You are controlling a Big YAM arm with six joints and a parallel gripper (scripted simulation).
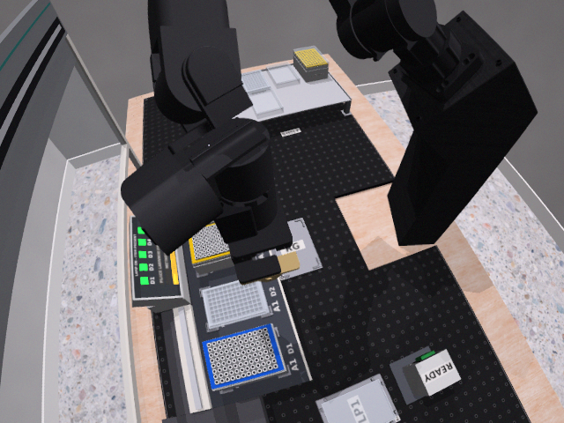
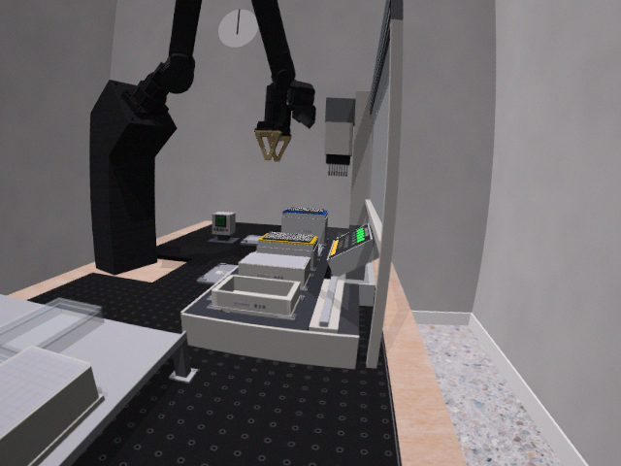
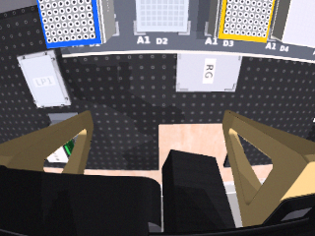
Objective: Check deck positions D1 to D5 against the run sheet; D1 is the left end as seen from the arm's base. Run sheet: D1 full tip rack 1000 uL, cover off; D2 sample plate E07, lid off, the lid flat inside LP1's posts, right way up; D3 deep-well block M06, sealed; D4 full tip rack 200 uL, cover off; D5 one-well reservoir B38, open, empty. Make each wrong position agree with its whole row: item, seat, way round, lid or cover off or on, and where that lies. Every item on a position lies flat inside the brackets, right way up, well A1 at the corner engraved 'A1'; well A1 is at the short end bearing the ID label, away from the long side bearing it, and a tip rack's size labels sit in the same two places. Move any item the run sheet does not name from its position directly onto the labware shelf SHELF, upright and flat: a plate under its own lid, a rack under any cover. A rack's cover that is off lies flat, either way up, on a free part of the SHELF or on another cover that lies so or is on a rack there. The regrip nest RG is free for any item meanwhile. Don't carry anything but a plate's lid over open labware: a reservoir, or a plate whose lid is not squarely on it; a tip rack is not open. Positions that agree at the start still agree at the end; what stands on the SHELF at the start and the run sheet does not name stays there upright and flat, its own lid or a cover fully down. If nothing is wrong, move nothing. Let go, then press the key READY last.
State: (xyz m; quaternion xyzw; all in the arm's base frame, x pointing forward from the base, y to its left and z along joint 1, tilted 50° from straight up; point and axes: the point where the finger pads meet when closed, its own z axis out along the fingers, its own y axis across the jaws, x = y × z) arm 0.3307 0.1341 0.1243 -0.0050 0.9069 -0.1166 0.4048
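Right now my hand is 200 mm above the yellow-rimmed tip rack, 150 mm to the left of it and 50 mm short of it. From my hand the other things lie so: blue-rimmed tip rack 180 mm below, 100 mm to the left, 80 mm ahead; then regrip nest 290 mm below, 110 mm to the right, 90 mm behind; then clear well plate 240 mm below, 80 mm ahead, 20 mm to the right.
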